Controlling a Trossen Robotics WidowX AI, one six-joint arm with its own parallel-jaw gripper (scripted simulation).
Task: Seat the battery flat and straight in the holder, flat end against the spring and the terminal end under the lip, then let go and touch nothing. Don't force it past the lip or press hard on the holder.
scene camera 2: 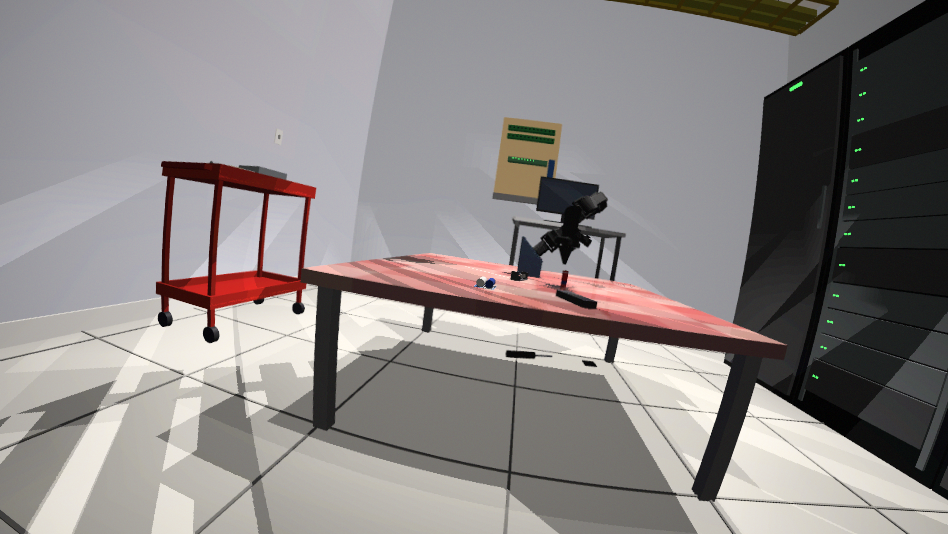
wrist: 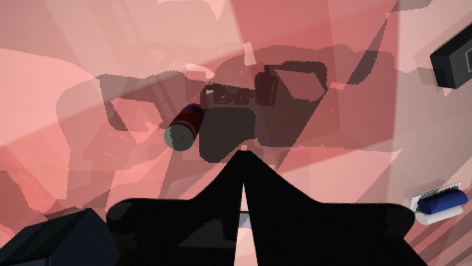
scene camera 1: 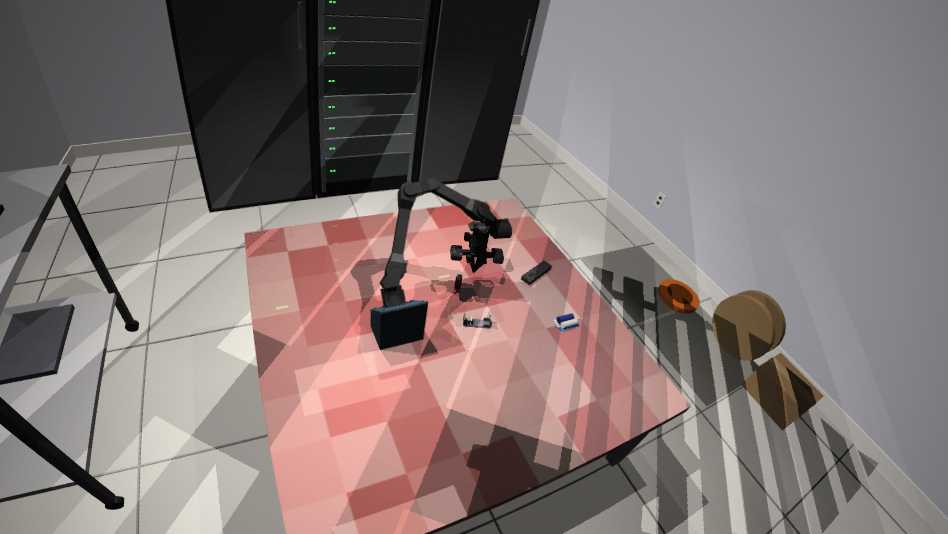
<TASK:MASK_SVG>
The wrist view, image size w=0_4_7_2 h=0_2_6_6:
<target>gripper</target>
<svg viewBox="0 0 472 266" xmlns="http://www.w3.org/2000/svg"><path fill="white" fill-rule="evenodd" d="M106 212L106 222L120 254L115 266L234 266L243 184L258 266L428 266L404 240L405 235L412 229L416 216L410 208L393 203L321 203L308 197L287 180L283 179L252 151L237 150L217 177L192 199L126 198L112 205Z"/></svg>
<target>battery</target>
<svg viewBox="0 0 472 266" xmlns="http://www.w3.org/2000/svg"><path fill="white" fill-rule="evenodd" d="M198 104L191 103L186 105L166 129L164 140L171 149L185 151L192 146L204 117L204 111Z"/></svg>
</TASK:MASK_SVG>
